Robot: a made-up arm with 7 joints. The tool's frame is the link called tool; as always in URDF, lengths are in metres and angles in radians. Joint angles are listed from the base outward.
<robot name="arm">
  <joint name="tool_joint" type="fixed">
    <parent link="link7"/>
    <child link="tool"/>
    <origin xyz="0 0 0"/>
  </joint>
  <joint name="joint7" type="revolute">
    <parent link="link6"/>
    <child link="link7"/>
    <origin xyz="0.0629 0.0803 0" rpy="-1.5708 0 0"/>
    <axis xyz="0 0 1"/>
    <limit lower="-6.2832" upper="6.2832"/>
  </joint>
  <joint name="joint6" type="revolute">
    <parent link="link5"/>
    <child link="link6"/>
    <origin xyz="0 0 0" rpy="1.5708 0 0"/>
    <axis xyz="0 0 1"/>
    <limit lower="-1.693" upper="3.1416"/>
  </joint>
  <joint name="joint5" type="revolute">
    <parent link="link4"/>
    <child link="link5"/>
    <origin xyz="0.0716 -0.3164 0" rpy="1.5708 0 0"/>
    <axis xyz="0 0 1"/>
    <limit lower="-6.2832" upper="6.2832"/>
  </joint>
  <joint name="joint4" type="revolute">
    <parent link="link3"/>
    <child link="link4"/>
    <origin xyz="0.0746 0 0" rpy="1.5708 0 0"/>
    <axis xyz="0 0 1"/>
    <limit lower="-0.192" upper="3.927"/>
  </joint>
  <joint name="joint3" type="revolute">
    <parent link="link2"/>
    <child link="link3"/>
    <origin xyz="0 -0.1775 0" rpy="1.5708 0 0"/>
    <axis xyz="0 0 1"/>
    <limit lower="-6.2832" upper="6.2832"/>
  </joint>
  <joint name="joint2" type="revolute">
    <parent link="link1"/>
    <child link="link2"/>
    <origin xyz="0 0 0" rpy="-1.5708 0 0"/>
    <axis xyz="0 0 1"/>
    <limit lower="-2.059" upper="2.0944"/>
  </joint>
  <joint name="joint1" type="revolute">
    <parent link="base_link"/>
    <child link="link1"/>
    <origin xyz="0 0 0.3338"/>
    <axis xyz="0 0 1"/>
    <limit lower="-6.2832" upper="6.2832"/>
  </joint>
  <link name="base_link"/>
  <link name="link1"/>
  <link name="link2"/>
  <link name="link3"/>
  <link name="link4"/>
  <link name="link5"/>
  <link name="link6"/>
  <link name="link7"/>
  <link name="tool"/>
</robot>
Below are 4 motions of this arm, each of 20 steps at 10 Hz.
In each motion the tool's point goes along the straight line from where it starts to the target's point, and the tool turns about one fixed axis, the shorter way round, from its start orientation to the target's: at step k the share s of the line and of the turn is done. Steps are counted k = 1, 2, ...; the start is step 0. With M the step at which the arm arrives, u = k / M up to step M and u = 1 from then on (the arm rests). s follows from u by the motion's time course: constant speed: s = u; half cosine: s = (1 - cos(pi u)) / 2; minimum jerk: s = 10 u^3 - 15 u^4 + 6 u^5.
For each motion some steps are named. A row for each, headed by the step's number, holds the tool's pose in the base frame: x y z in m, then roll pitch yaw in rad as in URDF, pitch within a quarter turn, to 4 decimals.
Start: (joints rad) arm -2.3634 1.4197 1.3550 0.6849 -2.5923 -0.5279 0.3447
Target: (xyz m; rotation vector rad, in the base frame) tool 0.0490 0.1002 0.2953 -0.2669 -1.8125 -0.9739
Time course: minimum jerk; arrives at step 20
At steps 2, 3, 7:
2: 0.2760 -0.1385 0.3044 1.4493 -1.0006 2.1980
3: 0.2719 -0.1342 0.3042 1.4565 -0.9980 2.2245
7: 0.2241 -0.0840 0.3023 1.5457 -0.9751 2.5264

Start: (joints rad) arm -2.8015 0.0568 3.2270 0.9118 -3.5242 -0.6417 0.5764
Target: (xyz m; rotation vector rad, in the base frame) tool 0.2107 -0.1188 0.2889 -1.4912 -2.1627 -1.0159
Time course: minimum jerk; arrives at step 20
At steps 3, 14, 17, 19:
3: 0.3183 0.0991 0.3043 -3.0512 0.3942 -3.0381
14: 0.2287 -0.0823 0.2915 2.6634 -0.4542 2.2811
17: 0.2136 -0.1128 0.2893 2.6505 -0.6306 2.1366
19: 0.2108 -0.1185 0.2889 2.6515 -0.6636 2.1079

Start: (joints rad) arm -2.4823 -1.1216 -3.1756 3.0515 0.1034 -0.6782 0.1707
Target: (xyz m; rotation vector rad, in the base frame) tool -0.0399 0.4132 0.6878 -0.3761 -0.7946 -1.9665
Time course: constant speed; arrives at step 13
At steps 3, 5, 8, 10, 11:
3: 0.2682 0.3025 0.6378 -0.0282 -0.5275 -2.2200
5: 0.2066 0.3247 0.6478 0.0699 -0.5396 -2.2173
8: 0.1142 0.3579 0.6628 0.2184 -0.5580 -2.2159
10: 0.0525 0.3800 0.6728 0.3183 -0.5703 -2.2168
11: 0.0217 0.3911 0.6778 0.3686 -0.5764 -2.2178

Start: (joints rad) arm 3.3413 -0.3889 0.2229 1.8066 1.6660 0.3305 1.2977
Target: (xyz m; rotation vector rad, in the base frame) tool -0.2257 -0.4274 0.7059 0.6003 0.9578 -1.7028
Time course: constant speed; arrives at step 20
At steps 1, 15, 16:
1: -0.2709 -0.1410 0.8159 -0.6382 0.8309 -3.0277
15: -0.2376 -0.3520 0.7349 -0.5475 0.8782 -2.3635
16: -0.2352 -0.3671 0.7291 -0.5392 0.8799 -2.3147

